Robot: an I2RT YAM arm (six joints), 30 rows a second.
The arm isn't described. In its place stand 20 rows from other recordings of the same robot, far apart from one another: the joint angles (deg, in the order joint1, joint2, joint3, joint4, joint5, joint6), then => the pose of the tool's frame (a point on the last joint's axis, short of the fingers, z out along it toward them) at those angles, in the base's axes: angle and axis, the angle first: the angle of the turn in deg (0 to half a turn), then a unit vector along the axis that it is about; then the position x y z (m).
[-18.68 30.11 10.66 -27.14 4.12 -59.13] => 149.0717 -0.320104 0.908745 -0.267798 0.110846 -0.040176 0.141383
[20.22 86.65 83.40 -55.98 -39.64 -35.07] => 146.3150 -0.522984 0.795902 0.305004 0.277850 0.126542 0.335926
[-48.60 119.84 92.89 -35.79 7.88 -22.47] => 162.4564 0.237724 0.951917 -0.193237 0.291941 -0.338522 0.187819
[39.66 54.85 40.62 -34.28 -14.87 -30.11] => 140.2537 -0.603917 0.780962 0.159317 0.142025 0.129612 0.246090
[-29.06 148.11 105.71 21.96 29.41 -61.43] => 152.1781 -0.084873 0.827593 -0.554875 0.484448 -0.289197 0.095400
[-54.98 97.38 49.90 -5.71 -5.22 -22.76] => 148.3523 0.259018 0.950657 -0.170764 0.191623 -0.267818 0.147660
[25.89 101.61 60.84 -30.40 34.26 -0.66] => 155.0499 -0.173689 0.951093 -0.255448 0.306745 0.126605 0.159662
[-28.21 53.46 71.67 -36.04 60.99 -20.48] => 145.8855 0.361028 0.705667 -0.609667 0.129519 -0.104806 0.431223
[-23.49 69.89 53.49 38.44 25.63 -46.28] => 107.3483 0.090148 0.708211 -0.700221 0.250241 -0.125546 0.389605
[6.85 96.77 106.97 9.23 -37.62 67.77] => 119.7771 0.058168 0.699093 0.712661 0.372710 0.066660 0.512094
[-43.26 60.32 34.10 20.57 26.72 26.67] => 103.1209 0.689867 0.640893 -0.336660 0.164438 -0.176722 0.278031
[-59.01 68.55 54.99 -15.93 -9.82 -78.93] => 151.1450 -0.197559 0.867551 -0.456426 0.144555 -0.228883 0.306404
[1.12 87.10 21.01 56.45 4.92 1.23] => 99.6486 0.037203 0.998980 -0.025610 0.268724 0.002200 0.159176
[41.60 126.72 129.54 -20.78 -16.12 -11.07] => 115.7378 -0.506777 0.804328 0.310217 0.384180 0.354310 0.363732
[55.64 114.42 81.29 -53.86 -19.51 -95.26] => 170.6211 -0.957929 0.244016 0.151087 0.200564 0.314423 0.162820
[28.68 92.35 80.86 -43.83 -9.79 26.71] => 153.9851 -0.042878 0.975525 0.215668 0.299709 0.170850 0.297572
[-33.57 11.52 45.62 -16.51 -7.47 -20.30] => 85.3386 0.023448 0.872790 -0.487533 0.031505 -0.015353 0.386294
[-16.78 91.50 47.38 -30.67 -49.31 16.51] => 166.0713 0.206669 0.885441 0.416271 0.266360 -0.052123 0.156120
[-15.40 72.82 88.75 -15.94 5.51 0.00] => 91.8968 0.178540 0.967601 -0.178525 0.259956 -0.075149 0.490642
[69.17 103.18 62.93 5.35 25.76 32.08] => 127.9439 -0.197136 0.948399 0.248349 0.154188 0.361756 0.197358
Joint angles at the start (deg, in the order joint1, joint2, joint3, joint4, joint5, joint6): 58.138, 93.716, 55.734, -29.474, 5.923, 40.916
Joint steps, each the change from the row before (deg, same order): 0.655, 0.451, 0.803, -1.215, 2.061, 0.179; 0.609, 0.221, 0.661, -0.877, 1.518, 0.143; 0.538, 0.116, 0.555, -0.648, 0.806, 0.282; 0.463, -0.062, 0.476, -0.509, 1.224, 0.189; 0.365, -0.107, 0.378, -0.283, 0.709, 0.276; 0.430, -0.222, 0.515, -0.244, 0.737, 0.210; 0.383, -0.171, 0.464, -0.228, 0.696, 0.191; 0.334, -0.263, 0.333, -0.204, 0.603, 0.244; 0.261, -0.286, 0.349, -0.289, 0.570, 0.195; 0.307, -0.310, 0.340, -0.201, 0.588, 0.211
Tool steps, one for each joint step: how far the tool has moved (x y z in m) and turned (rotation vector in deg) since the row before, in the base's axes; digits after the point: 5 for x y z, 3 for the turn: -0.00132, 0.00218, 0.00080, -1.681, -1.130, -0.286; -0.00151, 0.00209, 0.00153, -1.055, -0.955, -0.078; -0.00162, 0.00205, 0.00167, -0.468, -0.481, -0.012; -0.00120, 0.00148, 0.00236, -0.479, -0.965, -0.150; -0.00102, 0.00137, 0.00224, -0.051, -0.618, -0.143; -0.00115, 0.00186, 0.00353, 0.175, -0.795, -0.031; -0.00103, 0.00164, 0.00305, 0.120, -0.722, -0.050; -0.00111, 0.00105, 0.00291, 0.176, -0.625, -0.114; -0.00086, 0.00072, 0.00305, 0.137, -0.585, -0.133; -0.00105, 0.00089, 0.00321, 0.232, -0.642, -0.111
